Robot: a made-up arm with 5 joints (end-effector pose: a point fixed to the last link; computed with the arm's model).
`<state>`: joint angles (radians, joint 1 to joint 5).
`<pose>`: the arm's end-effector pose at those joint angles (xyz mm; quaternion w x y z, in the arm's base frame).
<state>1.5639 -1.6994 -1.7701 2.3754 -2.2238</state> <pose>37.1 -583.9 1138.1 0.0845 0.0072 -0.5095 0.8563</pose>
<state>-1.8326 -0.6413 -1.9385 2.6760 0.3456</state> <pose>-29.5 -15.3 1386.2 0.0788 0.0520 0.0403 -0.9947</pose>
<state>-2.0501 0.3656 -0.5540 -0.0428 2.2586</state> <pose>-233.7 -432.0 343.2 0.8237 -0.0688 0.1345 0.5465</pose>
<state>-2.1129 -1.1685 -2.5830 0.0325 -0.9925</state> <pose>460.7 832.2 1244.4 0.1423 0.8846 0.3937 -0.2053</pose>
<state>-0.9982 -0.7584 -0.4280 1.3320 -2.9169</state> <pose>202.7 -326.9 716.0 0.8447 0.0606 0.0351 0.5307</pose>
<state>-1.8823 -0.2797 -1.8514 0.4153 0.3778</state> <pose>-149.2 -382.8 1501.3 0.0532 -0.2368 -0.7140 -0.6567</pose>
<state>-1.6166 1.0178 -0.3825 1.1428 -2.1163</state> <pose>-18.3 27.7 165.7 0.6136 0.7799 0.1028 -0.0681</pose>
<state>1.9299 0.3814 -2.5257 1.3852 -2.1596</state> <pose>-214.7 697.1 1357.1 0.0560 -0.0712 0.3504 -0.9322</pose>
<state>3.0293 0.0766 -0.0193 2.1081 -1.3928</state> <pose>10.2 46.8 414.3 0.1154 0.8456 -0.3036 -0.4236</pose>
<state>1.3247 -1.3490 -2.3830 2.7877 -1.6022</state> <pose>-118.6 -661.9 1158.0 0.4478 0.0937 -0.4175 0.7851</pose>
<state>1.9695 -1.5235 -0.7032 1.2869 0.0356</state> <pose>16.3 92.4 1118.5 0.7512 0.4352 -0.0450 0.4942</pose>
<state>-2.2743 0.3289 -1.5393 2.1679 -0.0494</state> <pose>-457.1 -486.3 758.5 0.0366 0.3492 0.3283 -0.8769</pose>
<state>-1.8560 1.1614 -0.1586 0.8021 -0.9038</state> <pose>20.8 184.5 244.1 0.3754 0.6709 0.4479 -0.4565</pose>
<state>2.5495 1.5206 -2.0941 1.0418 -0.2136</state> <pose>-637.6 491.7 30.3 0.5428 -0.2562 0.0259 0.7994</pose>
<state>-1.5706 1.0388 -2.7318 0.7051 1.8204</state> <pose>-4.9 -1017.5 960.4 0.4288 -0.2613 0.4314 0.7495</pose>
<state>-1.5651 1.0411 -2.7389 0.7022 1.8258</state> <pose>0.7 -1017.0 963.2 0.4279 -0.2652 0.4330 0.7478</pose>
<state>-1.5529 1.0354 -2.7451 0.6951 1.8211</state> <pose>13.1 -1013.6 974.3 0.4190 -0.2710 0.4389 0.7472</pose>
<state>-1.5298 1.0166 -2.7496 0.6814 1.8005</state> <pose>36.2 -1004.8 998.6 0.3975 -0.2800 0.4517 0.7480</pose>
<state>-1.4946 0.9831 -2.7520 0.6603 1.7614</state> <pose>70.4 -988.3 1037.3 0.3619 -0.2919 0.4720 0.7491</pose>
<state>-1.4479 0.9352 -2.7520 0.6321 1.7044</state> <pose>113.6 -961.7 1089.1 0.3128 -0.3061 0.4992 0.7478</pose>
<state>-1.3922 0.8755 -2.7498 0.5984 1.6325</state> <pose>161.2 -923.5 1150.4 0.2536 -0.3209 0.5316 0.7416</pose>
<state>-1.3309 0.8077 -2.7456 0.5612 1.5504</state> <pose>207.7 -874.1 1216.3 0.1893 -0.3350 0.5670 0.7283</pose>
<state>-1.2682 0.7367 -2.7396 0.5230 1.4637</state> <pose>248.1 -816.6 1281.1 0.1254 -0.3468 0.6025 0.7078</pose>
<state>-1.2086 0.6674 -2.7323 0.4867 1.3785</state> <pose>278.8 -756.1 1340.2 0.0672 -0.3553 0.6357 0.6820</pose>
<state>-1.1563 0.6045 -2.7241 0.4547 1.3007</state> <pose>298.8 -698.8 1389.9 0.0188 -0.3603 0.6646 0.6544</pose>
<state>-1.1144 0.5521 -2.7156 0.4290 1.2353</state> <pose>309.7 -650.4 1428.2 0.0183 0.3621 -0.6876 -0.6291</pose>
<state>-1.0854 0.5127 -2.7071 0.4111 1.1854</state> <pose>314.0 -615.0 1454.5 0.0438 0.3613 -0.7040 -0.6099</pose>
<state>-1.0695 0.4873 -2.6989 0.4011 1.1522</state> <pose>314.7 -594.2 1469.4 0.0589 0.3585 -0.7140 -0.5985</pose>
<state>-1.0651 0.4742 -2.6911 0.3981 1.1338</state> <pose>313.5 -586.4 1475.2 0.0659 0.3545 -0.7184 -0.5949</pose>
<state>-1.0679 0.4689 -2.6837 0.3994 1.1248</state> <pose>311.5 -586.9 1475.3 0.0680 0.3499 -0.7193 -0.5963</pose>
